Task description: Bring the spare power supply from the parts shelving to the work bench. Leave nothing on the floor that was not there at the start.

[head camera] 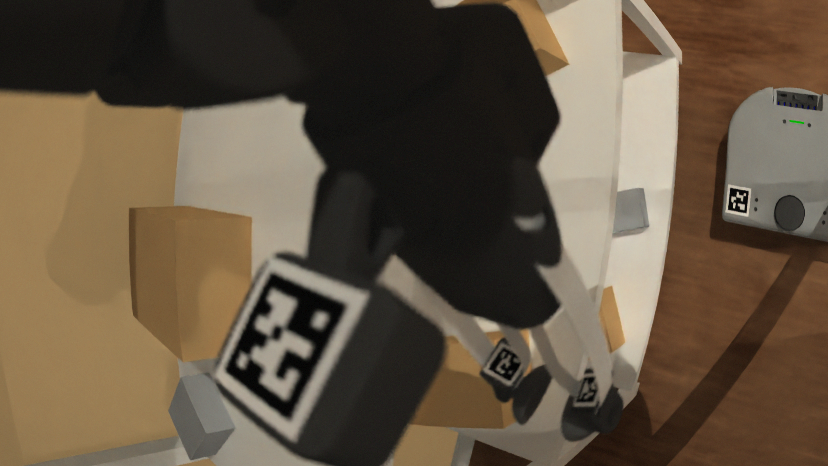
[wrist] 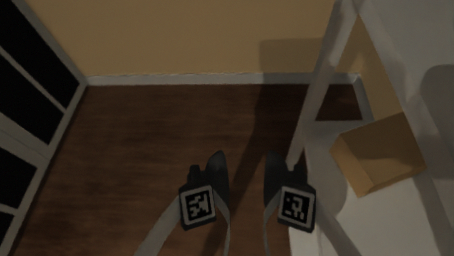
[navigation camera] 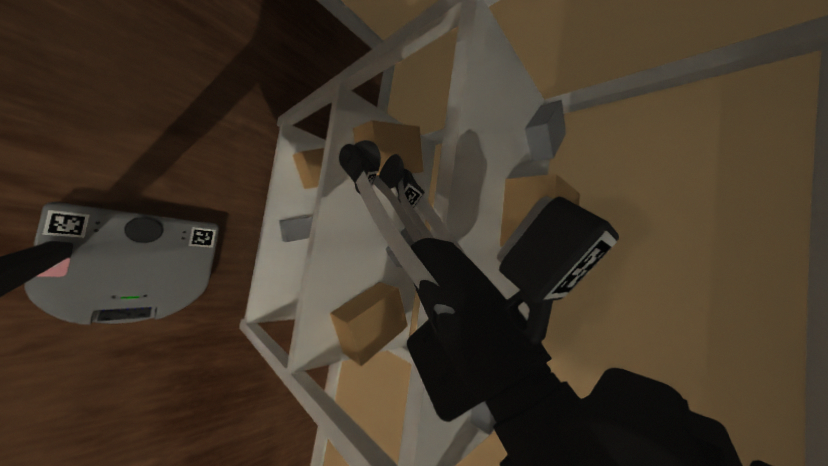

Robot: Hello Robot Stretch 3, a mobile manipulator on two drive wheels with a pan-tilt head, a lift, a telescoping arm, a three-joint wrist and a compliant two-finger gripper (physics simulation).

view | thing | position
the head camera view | my gripper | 565,413
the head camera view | white parts shelving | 619,110
